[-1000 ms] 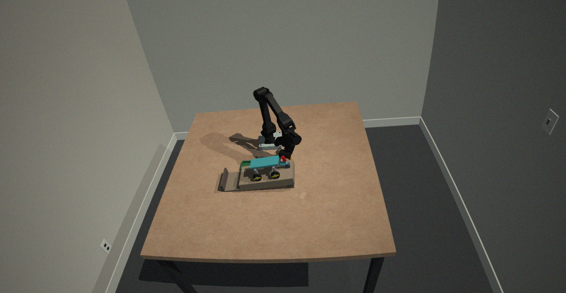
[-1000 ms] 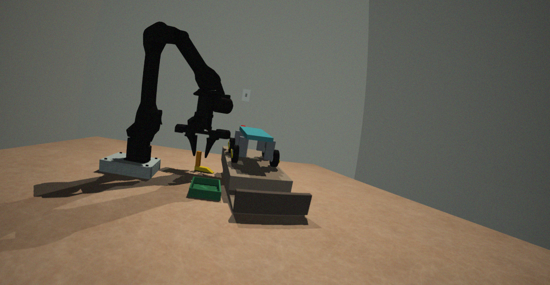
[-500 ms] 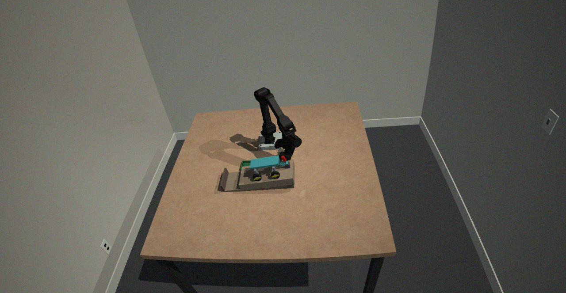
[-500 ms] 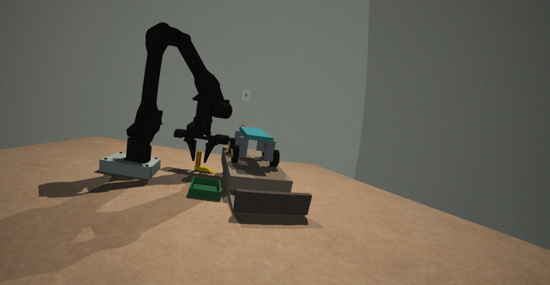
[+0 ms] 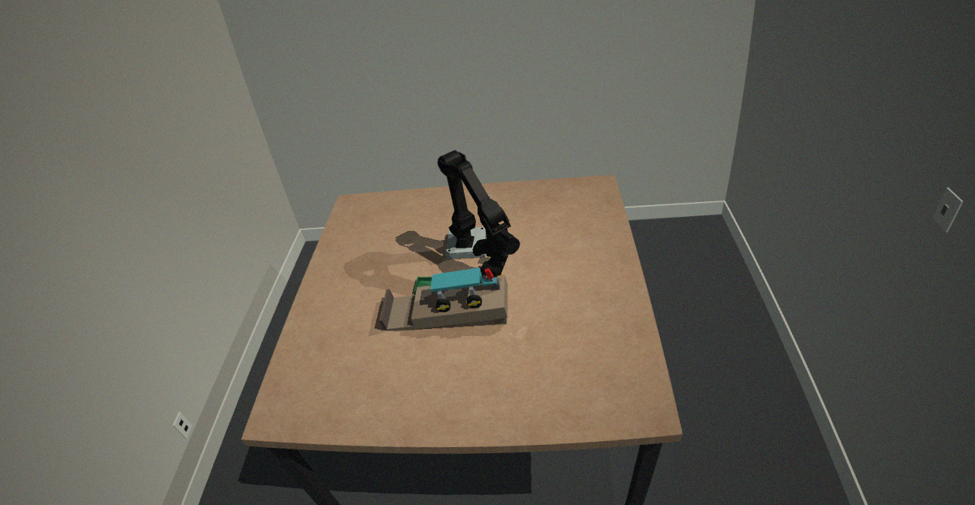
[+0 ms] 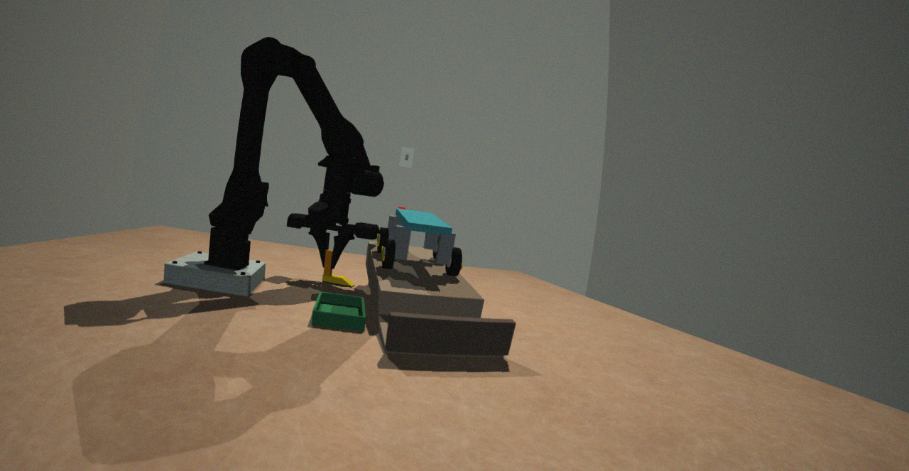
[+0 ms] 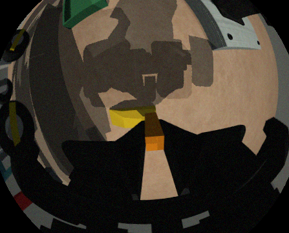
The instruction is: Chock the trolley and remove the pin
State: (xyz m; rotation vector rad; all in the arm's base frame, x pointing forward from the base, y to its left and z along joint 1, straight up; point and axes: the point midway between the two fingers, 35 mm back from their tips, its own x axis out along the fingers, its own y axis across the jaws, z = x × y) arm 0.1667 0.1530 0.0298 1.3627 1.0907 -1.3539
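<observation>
Now: gripper tip 24 cm to the left of the green tray, 5 cm short of it and 4 cm above it. From my gripper tip the other things lie so: yellow chock 2 cm ahead, 1 cm to the right, 1 cm below; then red-headed stop pin 13 cm ahead, 10 cm above; then brown ramp 16 cm ahead, 11 cm to the right, 2 cm above.
</observation>
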